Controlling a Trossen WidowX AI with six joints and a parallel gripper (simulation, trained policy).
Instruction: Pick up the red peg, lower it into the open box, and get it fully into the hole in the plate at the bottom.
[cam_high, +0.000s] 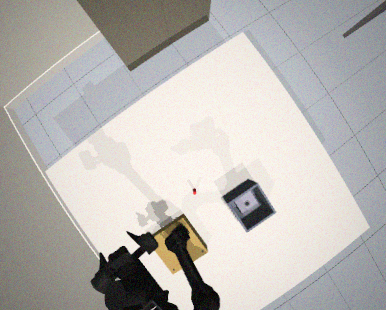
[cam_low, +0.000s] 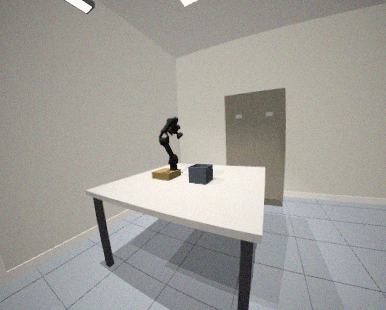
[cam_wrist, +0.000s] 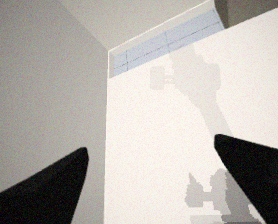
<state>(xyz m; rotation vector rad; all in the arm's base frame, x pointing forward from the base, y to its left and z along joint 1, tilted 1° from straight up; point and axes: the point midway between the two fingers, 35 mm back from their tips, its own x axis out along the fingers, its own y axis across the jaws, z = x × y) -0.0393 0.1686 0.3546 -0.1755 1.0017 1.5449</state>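
Right now my gripper tip is 36 cm above the red peg, 23 cm short of it and 11 cm to the left of it. The rest, counted from my gripper tip: pale plate: 37 cm ahead, 35 cm below, 32 cm to the right.
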